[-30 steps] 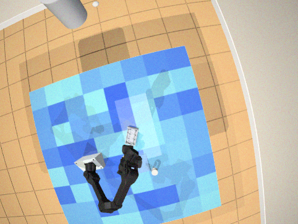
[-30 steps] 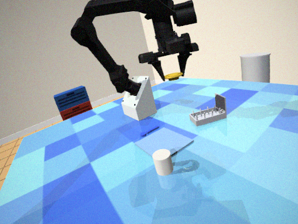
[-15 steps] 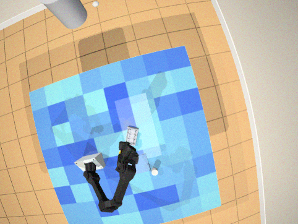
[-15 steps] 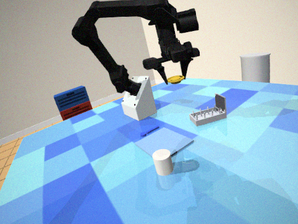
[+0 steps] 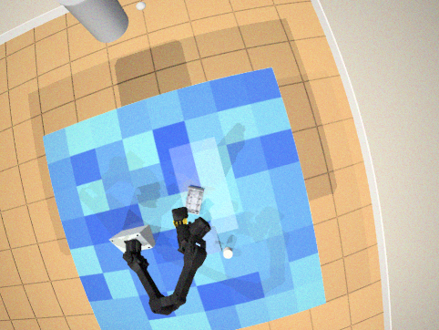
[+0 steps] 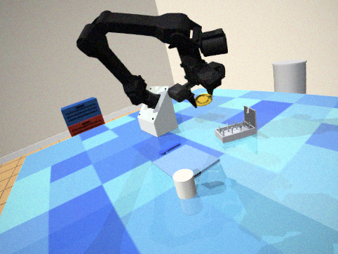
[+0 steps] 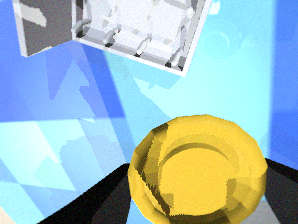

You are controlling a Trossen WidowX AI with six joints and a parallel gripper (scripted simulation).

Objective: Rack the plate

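My gripper tip is now 70 mm short of the grey dish rack, 60 mm to the right of it and 100 mm above it. The rest, counted from my gripper tip: pale blue mat: 60 mm ahead, 150 mm to the right, 120 mm below; then white cylinder: 160 mm ahead, 230 mm to the right, 100 mm below; then yellow plate: 10 mm above.
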